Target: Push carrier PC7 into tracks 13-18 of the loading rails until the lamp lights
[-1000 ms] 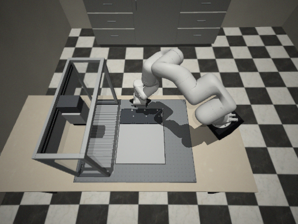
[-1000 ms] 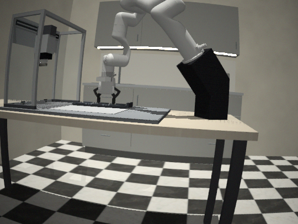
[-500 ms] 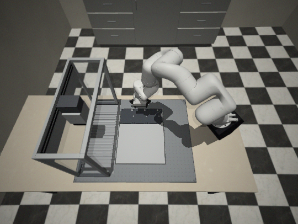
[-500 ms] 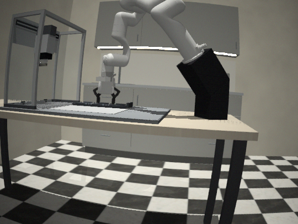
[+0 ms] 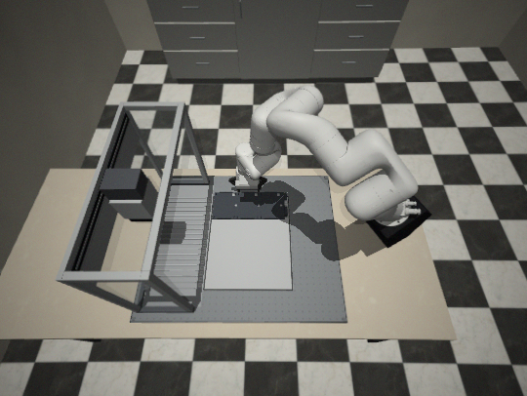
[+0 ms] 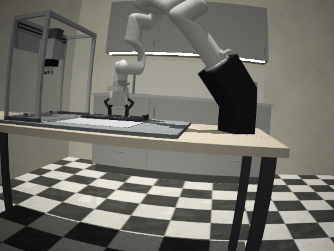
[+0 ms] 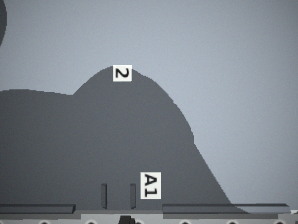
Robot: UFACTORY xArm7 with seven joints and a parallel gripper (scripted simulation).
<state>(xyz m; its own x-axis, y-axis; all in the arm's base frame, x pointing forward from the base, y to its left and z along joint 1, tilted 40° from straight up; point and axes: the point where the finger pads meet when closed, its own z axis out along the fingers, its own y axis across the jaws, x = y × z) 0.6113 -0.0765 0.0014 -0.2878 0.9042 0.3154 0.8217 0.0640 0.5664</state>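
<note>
Now: hand 3 cm past the carrier PC7 and 8 cm to the right of it. From my hand the other things lie so: pipette head (24 cm ahead, 34 cm to the left, 33 cm above).
</note>
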